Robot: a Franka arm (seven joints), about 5 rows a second.
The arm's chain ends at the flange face. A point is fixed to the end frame.
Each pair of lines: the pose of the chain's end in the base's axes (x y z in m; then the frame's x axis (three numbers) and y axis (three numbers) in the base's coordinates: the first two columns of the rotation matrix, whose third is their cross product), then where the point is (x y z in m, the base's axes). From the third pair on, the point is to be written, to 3 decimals.
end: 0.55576 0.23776 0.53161 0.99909 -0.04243 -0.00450 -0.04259 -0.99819 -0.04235
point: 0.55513 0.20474 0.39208
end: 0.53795 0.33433 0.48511 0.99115 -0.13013 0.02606 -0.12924 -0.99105 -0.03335
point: 0.53847 0.29969 0.34597
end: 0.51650 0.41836 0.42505 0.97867 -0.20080 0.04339 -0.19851 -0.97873 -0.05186
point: 0.517 0.386 0.285
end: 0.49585 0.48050 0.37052 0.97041 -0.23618 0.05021 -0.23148 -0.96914 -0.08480
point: 0.498 0.452 0.230
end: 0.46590 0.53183 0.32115 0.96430 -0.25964 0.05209 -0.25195 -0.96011 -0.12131
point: 0.469 0.508 0.180
